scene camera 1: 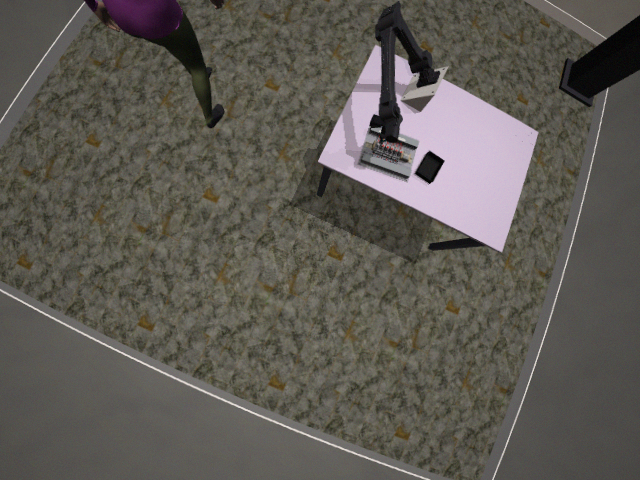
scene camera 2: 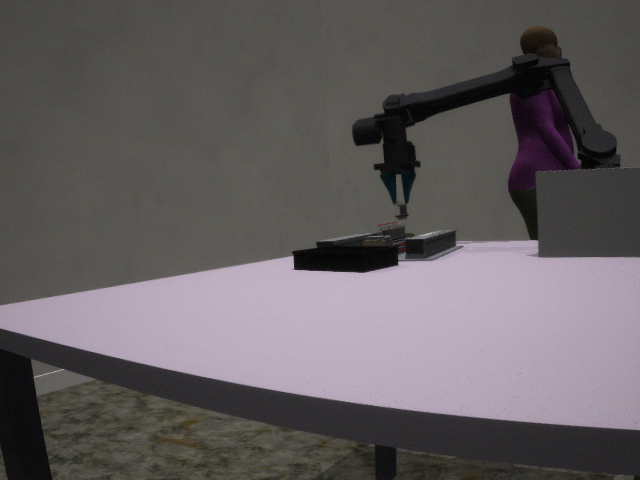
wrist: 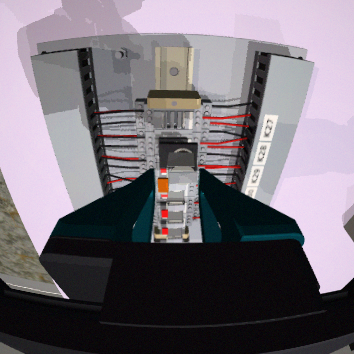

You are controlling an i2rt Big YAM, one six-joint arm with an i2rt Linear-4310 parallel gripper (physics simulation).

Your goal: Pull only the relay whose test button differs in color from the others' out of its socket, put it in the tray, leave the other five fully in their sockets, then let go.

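Frame: origin at the arm's base, x right, y back, z down, level; centimetres.
Seen in the pictures: gripper, fingertip midpoint: [scene camera 1: 382,139] [scene camera 2: 400,204] [wrist: 176,176]; arm's base at its link origin: [scene camera 1: 428,80] [scene camera 2: 605,202].
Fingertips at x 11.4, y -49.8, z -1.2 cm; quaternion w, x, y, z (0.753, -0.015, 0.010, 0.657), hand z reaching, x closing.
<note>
Pixels of each thing's top centre, then the offset from my fingertips to it. "spot": a spot on its surface instead.
- relay with the orange test button, top centre: [wrist: 178,185] [scene camera 2: 400,201] dz -0.7, dx -0.2, dy +0.1 cm
- open socket at a spot on its surface: [wrist: 172,120] spot: dz +8.0, dx +0.5, dy -0.2 cm
- black tray at its top centre: [scene camera 2: 345,248] [scene camera 1: 431,166] dz +7.7, dx -34.0, dy +3.4 cm
The relay with the orange test button [scene camera 2: 402,210] [wrist: 181,175] is upright between my fingertips, clear above the socket row. My gripper [scene camera 2: 401,200] [wrist: 176,176] is shut on it. Several relays with red test buttons [wrist: 175,216] stand in the row below, partly hidden by the fingers and the held relay. An open socket [wrist: 172,120] shows near the tan end block in the wrist view. The black tray [scene camera 1: 429,167] [scene camera 2: 345,259] stands on the table beside the relay panel and holds nothing that I can see. Whether each red-button relay is fully seated is too small to tell.
Grey wire ducts [wrist: 62,125] [wrist: 282,120] [scene camera 2: 431,243] flank the socket row, with red and black wires running to it. The right duct carries labels. A grey slanted stand [scene camera 1: 423,93] [scene camera 2: 589,212] is at the arm's base. A person [scene camera 1: 193,67] [scene camera 2: 537,134] stands beyond the table.
</note>
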